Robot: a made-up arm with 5 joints.
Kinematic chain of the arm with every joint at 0, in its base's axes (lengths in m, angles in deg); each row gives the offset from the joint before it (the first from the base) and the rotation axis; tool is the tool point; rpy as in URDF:
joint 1: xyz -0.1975 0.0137 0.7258 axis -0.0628 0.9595 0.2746
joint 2: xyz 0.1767 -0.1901 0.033 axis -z
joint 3: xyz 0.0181 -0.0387 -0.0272 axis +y
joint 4: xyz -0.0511 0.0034 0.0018 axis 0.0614 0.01 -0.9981
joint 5: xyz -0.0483 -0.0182 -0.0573 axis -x
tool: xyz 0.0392 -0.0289 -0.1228 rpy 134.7 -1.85 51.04
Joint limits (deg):
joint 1: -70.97..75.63
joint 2: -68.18..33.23
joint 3: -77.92..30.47
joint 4: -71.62..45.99
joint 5: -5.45..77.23
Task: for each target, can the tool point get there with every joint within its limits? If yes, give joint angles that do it. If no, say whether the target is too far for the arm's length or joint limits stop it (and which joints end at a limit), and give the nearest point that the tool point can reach.
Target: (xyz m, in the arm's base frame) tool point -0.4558 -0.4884 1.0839
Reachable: no: too far | nearest point -0.2353 -0.3535 0.9226 | short by 0.305 m
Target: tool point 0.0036 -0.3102 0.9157
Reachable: yes | joints -38.46 -29.16 -66.01 -46.94 70.16
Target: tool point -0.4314 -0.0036 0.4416
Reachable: no: joint limits stop it (at a limit: joint 1, joint 2, joint 4, joint 5) | nearest point -0.2529 -0.0609 0.4149 | short by 0.189 m
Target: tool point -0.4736 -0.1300 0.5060
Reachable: no: joint limits stop it (at a limit: joint 1, joint 2, joint 4, joint 5) | nearest point -0.2733 -0.1959 0.5415 | short by 0.214 m
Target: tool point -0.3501 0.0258 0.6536
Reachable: no: joint limits stop it (at a limit: joint 1, joint 2, joint 3, joint 4, joint 5) | nearest point -0.2436 -0.1476 0.6416 | short by 0.204 m
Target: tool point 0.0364 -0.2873 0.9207
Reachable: yes | joints -57.46 -57.25 -52.71 -7.03 47.23
